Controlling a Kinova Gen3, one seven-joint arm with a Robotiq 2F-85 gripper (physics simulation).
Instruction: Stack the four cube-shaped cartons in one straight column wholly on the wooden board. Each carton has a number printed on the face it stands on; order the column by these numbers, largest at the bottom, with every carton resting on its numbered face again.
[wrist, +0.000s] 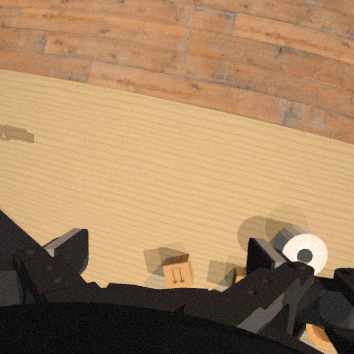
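A cube-shaped carton with two arrows on its upper face stands on the table near the bottom middle, partly cut off by the gripper's body. Part of a second carton shows just right of it, mostly hidden behind the right finger. My gripper is open and empty, high above the table. The first carton lies between the two fingers as seen from the camera, well below them. The numbered faces are hidden. The wooden board and the other two cartons cannot be made out.
A white round object with a dark centre stands to the right, beside the right finger. An orange curved piece shows at the lower right, mostly hidden. The pale wooden table ends at a far edge, with the plank floor beyond.
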